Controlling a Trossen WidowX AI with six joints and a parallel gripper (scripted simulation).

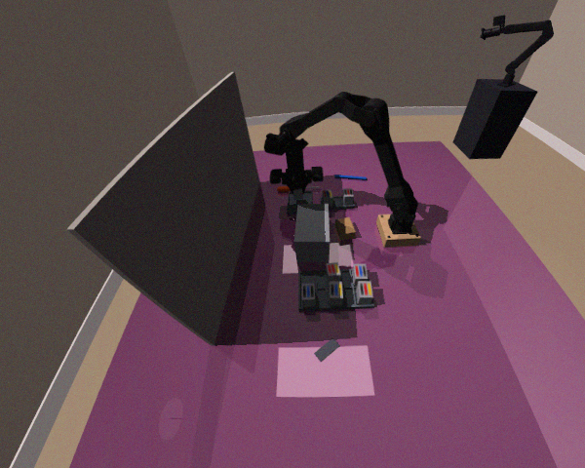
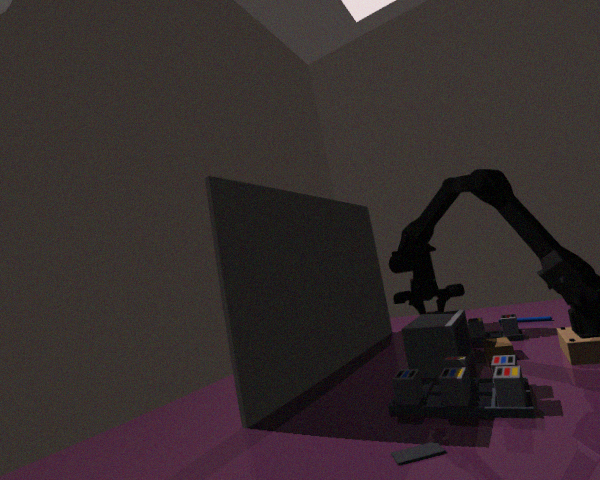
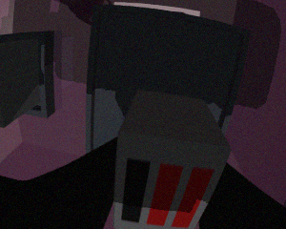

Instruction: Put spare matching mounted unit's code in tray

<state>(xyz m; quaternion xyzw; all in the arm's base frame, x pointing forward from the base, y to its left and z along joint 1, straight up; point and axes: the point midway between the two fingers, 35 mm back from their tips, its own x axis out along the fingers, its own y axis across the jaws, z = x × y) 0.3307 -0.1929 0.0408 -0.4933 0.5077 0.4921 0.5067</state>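
My gripper tip is 4 cm above the dark grey tray. The rest, counted from my gripper tip: grey spare: 2 cm above; then small brown box: 17 cm to the left, 16 cm behind, 3 cm below; then mounted unit: 22 cm to the left, 4 cm behind, 1 cm above.
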